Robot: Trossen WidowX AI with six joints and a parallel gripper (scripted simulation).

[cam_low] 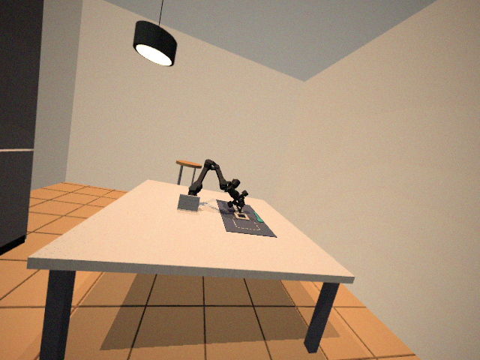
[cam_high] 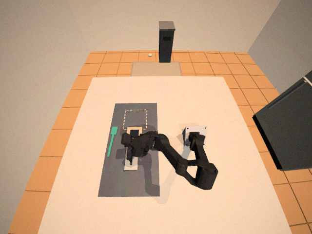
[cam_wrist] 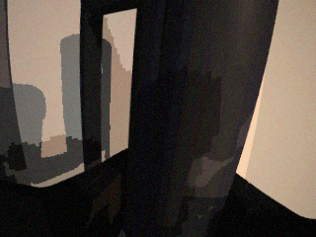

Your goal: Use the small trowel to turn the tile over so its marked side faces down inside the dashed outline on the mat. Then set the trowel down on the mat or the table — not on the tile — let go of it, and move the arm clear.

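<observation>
The dark grey mat is 20 mm behind my gripper tip, 60 mm to the right of it and 80 mm below it. The rest, counted from my gripper tip: green trowel: 120 mm ahead, 80 mm to the right, 50 mm below; tile: 30 mm behind, 110 mm to the right, 50 mm below.
</observation>
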